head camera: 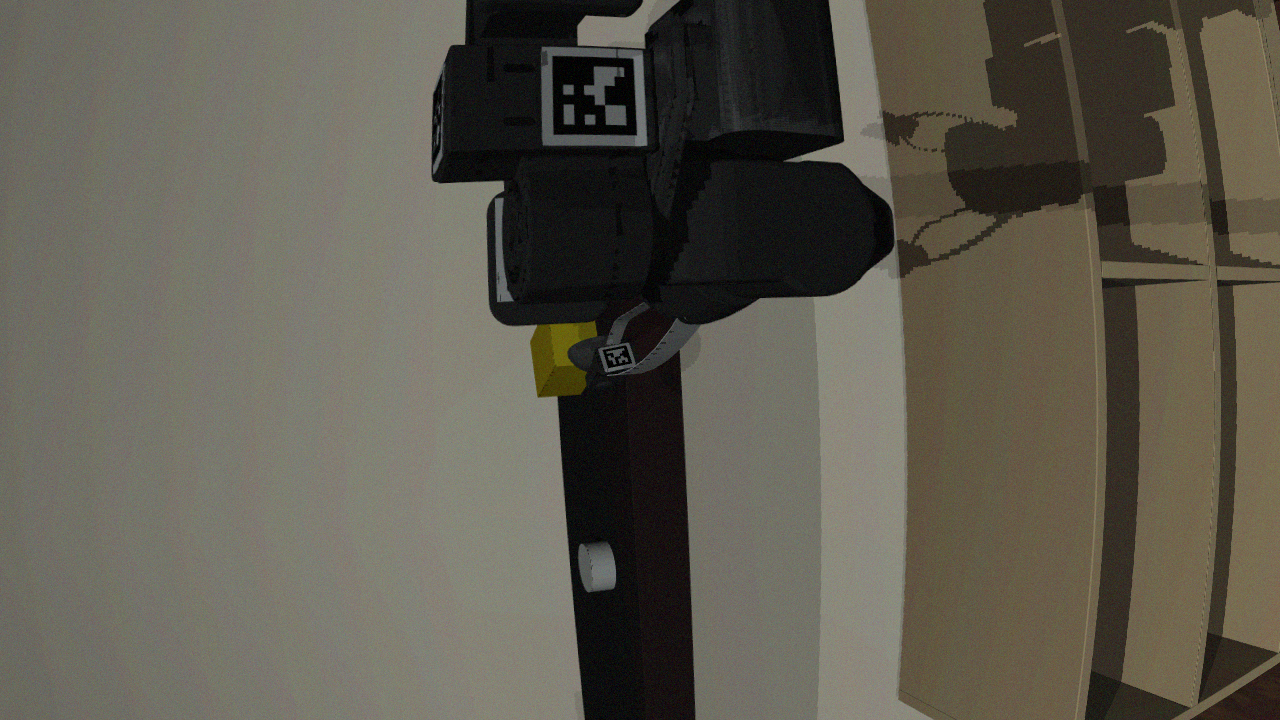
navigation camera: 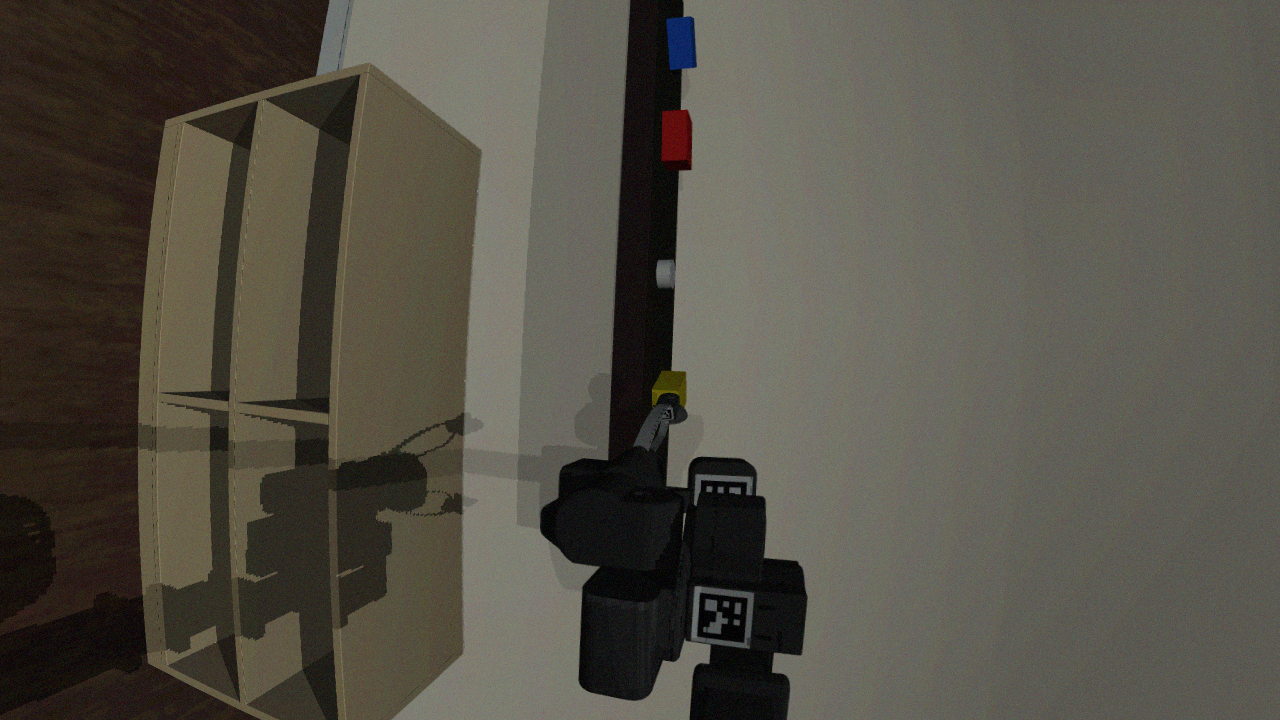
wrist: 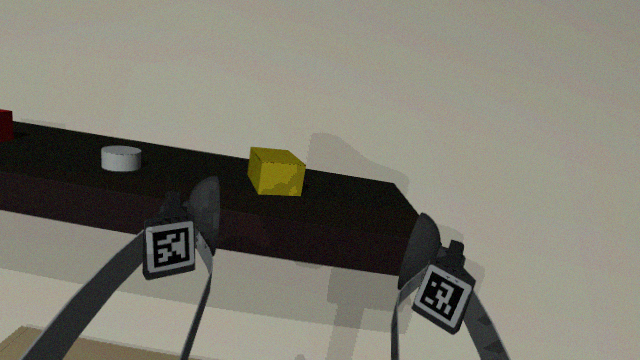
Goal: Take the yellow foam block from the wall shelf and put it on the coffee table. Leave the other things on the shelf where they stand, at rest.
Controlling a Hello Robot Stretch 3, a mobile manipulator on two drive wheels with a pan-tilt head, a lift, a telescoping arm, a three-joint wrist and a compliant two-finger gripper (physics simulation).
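Frame: origin at the robot's base, x ahead, y down, z left, level; centimetres.
Seen in the pictures: gripper, fingertip midpoint: [navigation camera: 669, 458] [wrist: 314, 221].
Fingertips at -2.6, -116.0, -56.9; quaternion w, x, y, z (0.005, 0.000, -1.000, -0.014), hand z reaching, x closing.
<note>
A point is followed by its place in that frame, as x, y, z.
The yellow foam block [head camera: 559, 362] @(4.6, -112.4, -81.2) [navigation camera: 669, 385] @(5.7, -111.1, -83.1) [wrist: 280, 176] @(2.4, -111.1, -82.1) stands on the dark wall shelf [head camera: 664, 537] @(20.1, -105.7, -73.6) [navigation camera: 635, 223] @(30.7, -106.2, -73.2) [wrist: 75, 201] @(24.7, -106.3, -73.4), near the shelf's right end in the wrist view. My gripper [wrist: 314, 221] @(-2.6, -115.9, -56.9) is open and empty. In the wrist view its fingertips stand wide apart in front of the shelf, one to the left of the block and one to the right, with the block beyond them. In the head view one fingertip overlaps the block's side; the other finger is hidden behind the wrist. Whether a finger touches the block, I cannot tell. The coffee table does not show.
A white disc [head camera: 597, 566] @(24.1, -110.2, -80.2) [navigation camera: 665, 274] @(24.2, -110.0, -80.1) [wrist: 121, 158] @(23.5, -110.2, -80.4), a red block [navigation camera: 676, 140] @(48.1, -111.0, -79.7) [wrist: 5, 126] @(45.2, -110.7, -84.6) and a blue block [navigation camera: 681, 42] @(69.3, -111.0, -81.2) stand along the shelf. A light wooden cabinet [head camera: 984, 447] @(18.1, -61.0, -80.9) [navigation camera: 402, 268] @(24.9, -61.0, -74.7) with open compartments stands below. The wall [head camera: 268, 358] @(3.1, -142.2, -100.1) is behind the shelf.
</note>
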